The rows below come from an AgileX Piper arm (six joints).
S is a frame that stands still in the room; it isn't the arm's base.
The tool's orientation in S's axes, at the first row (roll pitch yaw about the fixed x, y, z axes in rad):
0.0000 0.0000 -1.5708
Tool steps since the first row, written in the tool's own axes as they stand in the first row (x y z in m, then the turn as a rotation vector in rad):
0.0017 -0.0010 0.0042 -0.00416 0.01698 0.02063
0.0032 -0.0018 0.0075 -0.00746 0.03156 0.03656
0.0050 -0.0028 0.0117 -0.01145 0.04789 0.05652
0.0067 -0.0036 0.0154 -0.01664 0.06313 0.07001
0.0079 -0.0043 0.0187 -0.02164 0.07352 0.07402
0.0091 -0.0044 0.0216 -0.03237 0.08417 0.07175
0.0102 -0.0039 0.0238 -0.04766 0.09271 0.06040
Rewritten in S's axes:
-0.0010 -0.0017 0.0042 0.01698 0.00416 0.02063
-0.0018 -0.0032 0.0075 0.03156 0.00746 0.03656
-0.0028 -0.0050 0.0117 0.04789 0.01145 0.05652
-0.0036 -0.0067 0.0154 0.06313 0.01664 0.07001
-0.0043 -0.0079 0.0187 0.07352 0.02164 0.07402
-0.0044 -0.0091 0.0216 0.08417 0.03237 0.07175
-0.0039 -0.0102 0.0238 0.09271 0.04766 0.06040

